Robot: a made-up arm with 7 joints. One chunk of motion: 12 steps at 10 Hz.
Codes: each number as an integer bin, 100 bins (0 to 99) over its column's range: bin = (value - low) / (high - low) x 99, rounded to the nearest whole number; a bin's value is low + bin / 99 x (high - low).
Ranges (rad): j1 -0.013..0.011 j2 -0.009..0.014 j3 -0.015..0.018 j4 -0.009..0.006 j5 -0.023..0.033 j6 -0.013..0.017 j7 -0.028..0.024
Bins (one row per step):
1: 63 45 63 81 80 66 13
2: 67 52 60 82 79 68 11
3: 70 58 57 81 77 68 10
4: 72 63 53 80 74 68 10
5: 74 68 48 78 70 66 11
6: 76 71 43 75 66 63 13
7: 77 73 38 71 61 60 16
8: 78 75 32 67 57 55 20
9: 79 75 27 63 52 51 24
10: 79 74 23 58 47 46 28
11: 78 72 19 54 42 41 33
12: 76 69 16 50 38 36 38
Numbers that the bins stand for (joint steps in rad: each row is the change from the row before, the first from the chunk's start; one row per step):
1: 0.00227 0.00145 0.00600 0.00327 0.02225 0.00700 -0.02117
2: 0.00324 0.00308 0.00500 0.00342 0.02169 0.00761 -0.02222
3: 0.00397 0.00447 0.00400 0.00327 0.02056 0.00761 -0.02275
4: 0.00445 0.00564 0.00267 0.00312 0.01886 0.00761 -0.02275
5: 0.00494 0.00680 0.00100 0.00282 0.01660 0.00700 -0.02222
6: 0.00542 0.00749 -0.00067 0.00236 0.01433 0.00609 -0.02117
7: 0.00567 0.00796 -0.00233 0.00176 0.01151 0.00518 -0.01960
8: 0.00591 0.00842 -0.00433 0.00115 0.00924 0.00367 -0.01749
9: 0.00615 0.00842 -0.00600 0.00055 0.00641 0.00245 -0.01539
10: 0.00615 0.00819 -0.00733 -0.00021 0.00359 0.00094 -0.01329
11: 0.00591 0.00773 -0.00867 -0.00082 0.00076 -0.00058 -0.01067
12: 0.00542 0.00703 -0.00967 -0.00142 -0.00151 -0.00209 -0.00804

